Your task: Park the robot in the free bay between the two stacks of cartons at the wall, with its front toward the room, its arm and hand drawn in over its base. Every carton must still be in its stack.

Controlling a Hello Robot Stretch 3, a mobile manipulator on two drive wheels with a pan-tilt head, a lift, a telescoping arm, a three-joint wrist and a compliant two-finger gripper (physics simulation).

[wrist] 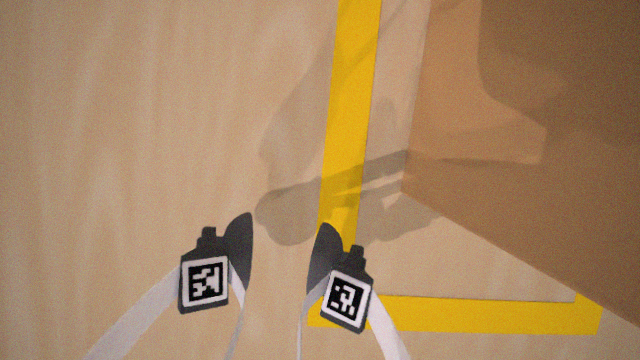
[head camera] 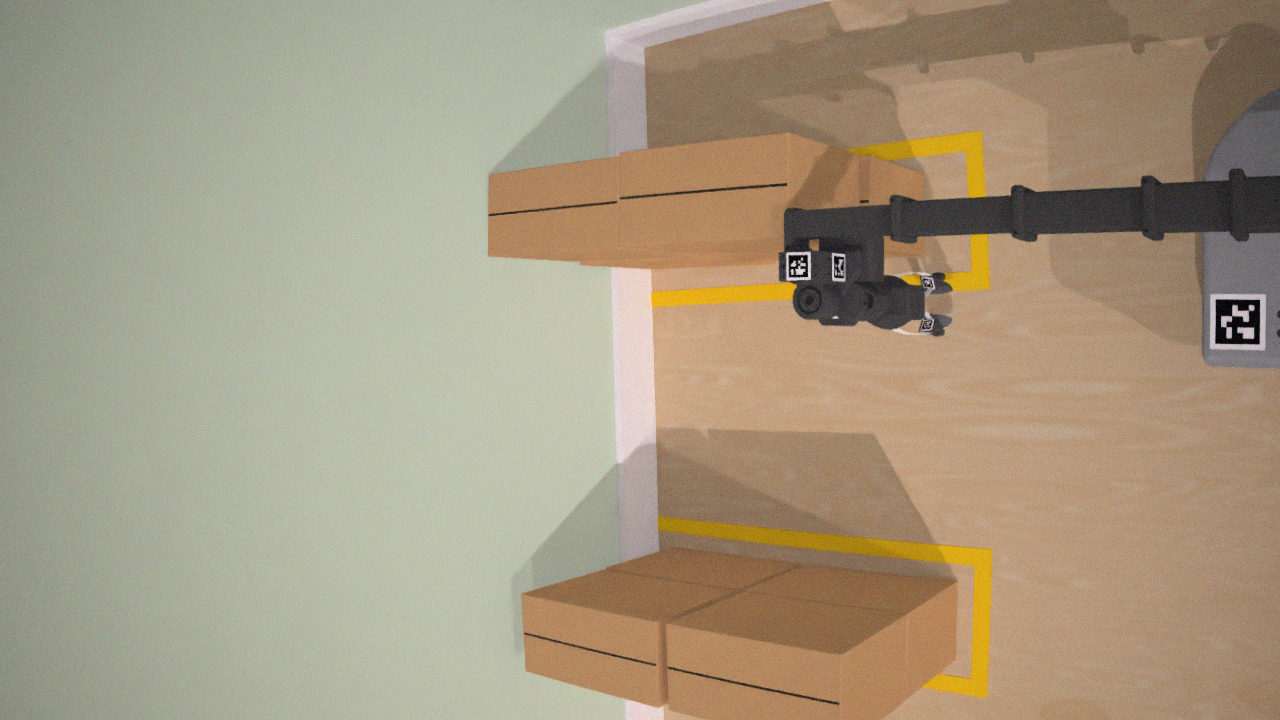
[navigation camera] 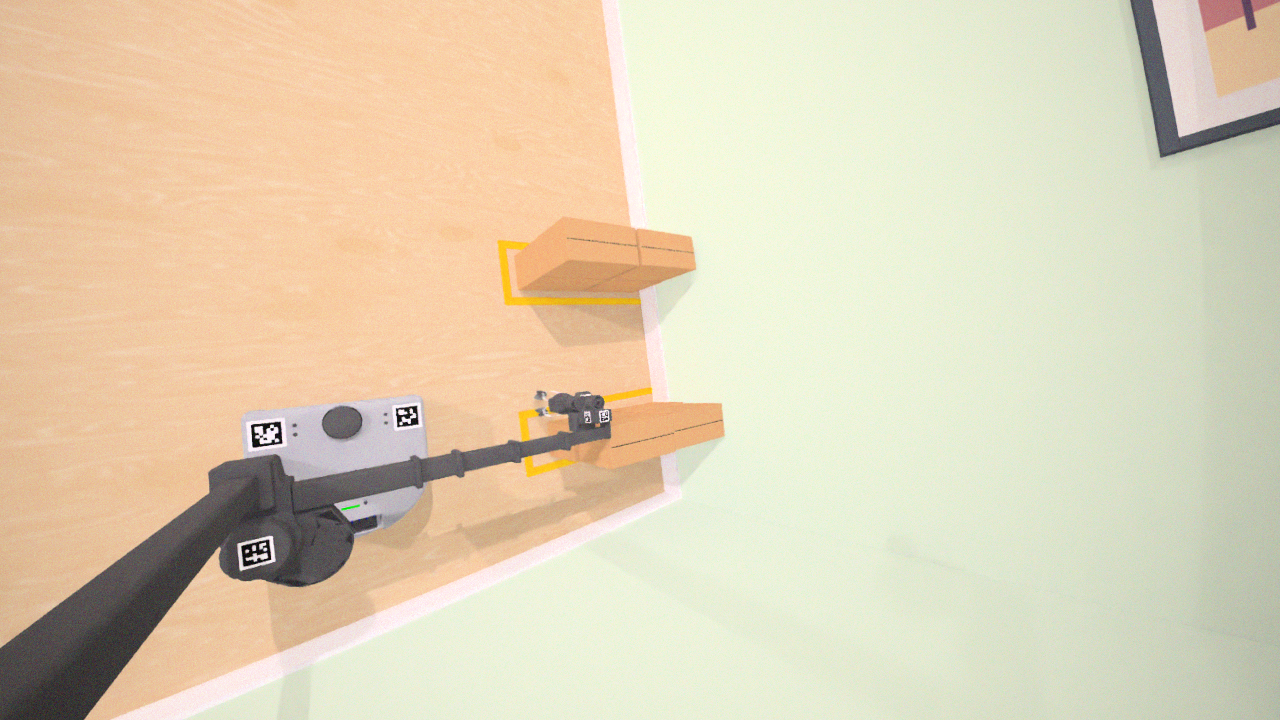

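Where they show: gripper, fingertip midpoint: (wrist: 284,242) (head camera: 943,304) (navigation camera: 537,403); robot's base at its link origin: (navigation camera: 342,420).
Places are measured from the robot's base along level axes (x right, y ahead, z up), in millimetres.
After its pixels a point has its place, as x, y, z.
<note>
My base (head camera: 1248,147) {116, -190, 160} (navigation camera: 375,447) {59, -65, 160} stands outside the bay (head camera: 760,385) (navigation camera: 586,349), away from the wall. My arm (head camera: 1065,212) {272, -102, 376} (navigation camera: 487,453) {251, -94, 376} is extended toward the corner-side stack (head camera: 707,192) {698, -150, 361} (navigation camera: 666,431) {803, -143, 360}. My gripper (head camera: 941,304) {538, -22, 19} (navigation camera: 540,403) {538, -22, 19} (wrist: 284,242) {538, -22, 19} is open and empty, beside that stack's room end, over its tape line. In the head view a carton (head camera: 902,188) {573, -179, 78} shows behind the arm, with a step to its neighbour. In the wrist view a carton (wrist: 525,210) {588, -90, 112} has its edge slanting to the tape; whether it sits square is partly hidden. The other stack (head camera: 751,649) {630, 390, 360} (navigation camera: 581,259) {551, 377, 360} stands upright.
Yellow tape outlines (head camera: 981,617) {471, 420, 1} (navigation camera: 503,268) {466, 443, 1} (wrist: 345,125) mark the floor around both stacks. The green wall (head camera: 313,358) {1081, 46, 656} (navigation camera: 895,313) {1079, 134, 943} has a white skirting (head camera: 635,376) {1066, 96, 51} (navigation camera: 626,134) {1030, 1073, 48}. A second wall meets it near the corner-side stack. A framed picture (navigation camera: 1159,107) {1045, 404, 1384} hangs at the upper right.
</note>
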